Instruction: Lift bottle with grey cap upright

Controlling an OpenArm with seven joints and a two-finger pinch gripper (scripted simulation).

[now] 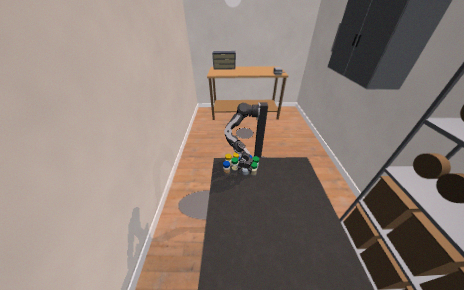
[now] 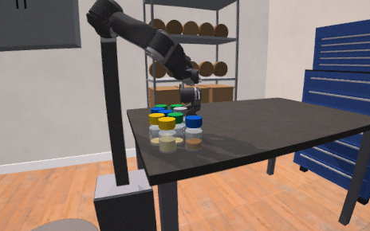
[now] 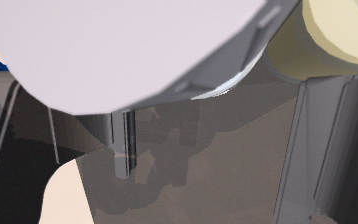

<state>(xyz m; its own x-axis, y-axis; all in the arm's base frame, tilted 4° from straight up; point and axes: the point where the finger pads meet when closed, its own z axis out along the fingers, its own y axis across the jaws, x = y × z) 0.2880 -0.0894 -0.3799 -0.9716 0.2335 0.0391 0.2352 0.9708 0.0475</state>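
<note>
The grey-capped bottle is 50 mm behind my hand, 10 mm to the left of it and 10 mm below it. The rest, counted from my hand: blue-capped bottle: 50 mm behind, 140 mm to the right, 10 mm below.
</note>
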